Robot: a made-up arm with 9 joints. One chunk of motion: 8 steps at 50 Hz.
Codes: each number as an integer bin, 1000 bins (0 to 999) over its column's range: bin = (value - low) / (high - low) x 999, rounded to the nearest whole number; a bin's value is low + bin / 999 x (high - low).
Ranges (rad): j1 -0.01..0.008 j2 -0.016..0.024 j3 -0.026..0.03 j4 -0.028..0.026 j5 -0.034..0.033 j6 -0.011..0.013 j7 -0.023..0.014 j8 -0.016..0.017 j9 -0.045..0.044
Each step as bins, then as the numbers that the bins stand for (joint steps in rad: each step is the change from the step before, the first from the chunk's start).
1 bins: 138 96 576 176 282 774 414 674 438
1 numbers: -0.00751 -0.01216 0.00629 -0.01849 -0.01509 0.00759 -0.00767 0.00626 -0.00598
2 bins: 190 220 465 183 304 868 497 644 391
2 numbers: -0.00658 -0.00719 0.00007 -0.01811 -0.01361 0.00985 -0.00459 0.00527 -0.01017
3 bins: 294 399 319 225 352 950 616 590 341
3 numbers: -0.00470 -0.00002 -0.00812 -0.01584 -0.01039 0.01182 -0.00019 0.00349 -0.01462
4 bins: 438 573 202 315 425 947 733 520 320
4 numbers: -0.00211 0.00694 -0.01468 -0.01097 -0.00550 0.01175 0.00415 0.00118 -0.01649
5 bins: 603 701 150 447 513 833 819 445 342
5 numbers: 0.00086 0.01207 -0.01759 -0.00384 0.00041 0.00901 0.00733 -0.00130 -0.01453
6 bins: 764 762 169 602 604 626 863 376 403
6 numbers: 0.00377 0.01451 -0.01653 0.00454 0.00651 0.00404 0.00896 -0.00358 -0.00910
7 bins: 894 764 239 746 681 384 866 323 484
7 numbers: 0.00611 0.01459 -0.01260 0.01232 0.01167 -0.00177 0.00907 -0.00533 -0.00188
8 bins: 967 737 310 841 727 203 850 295 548
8 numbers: 0.00742 0.01351 -0.00862 0.01746 0.01476 -0.00612 0.00848 -0.00626 0.00382
